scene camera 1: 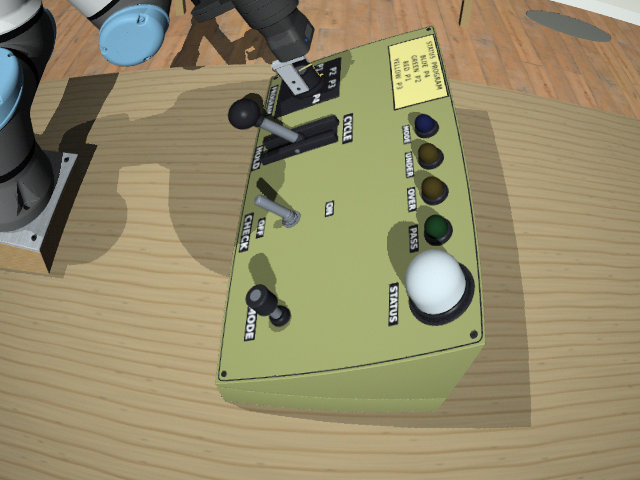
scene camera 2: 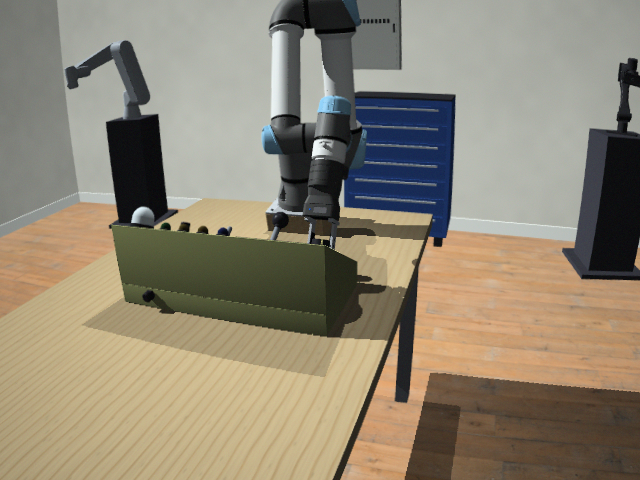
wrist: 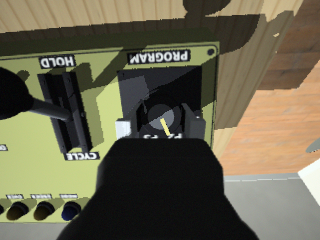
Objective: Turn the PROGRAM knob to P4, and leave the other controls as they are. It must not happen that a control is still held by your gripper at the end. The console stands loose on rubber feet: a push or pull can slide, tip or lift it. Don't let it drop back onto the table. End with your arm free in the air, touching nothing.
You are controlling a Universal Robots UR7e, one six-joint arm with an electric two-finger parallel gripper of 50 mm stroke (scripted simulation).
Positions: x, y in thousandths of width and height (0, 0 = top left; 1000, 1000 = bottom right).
In view: my gripper (scene camera 1: 476, 168) and an olive console (scene camera 1: 546, 705).
The olive console shows as well in scene camera 2 (scene camera 2: 470, 599) and in the wrist view (wrist: 330, 315). My gripper is seen too in scene camera 2 (scene camera 2: 501, 520) and in the wrist view (wrist: 505, 469).
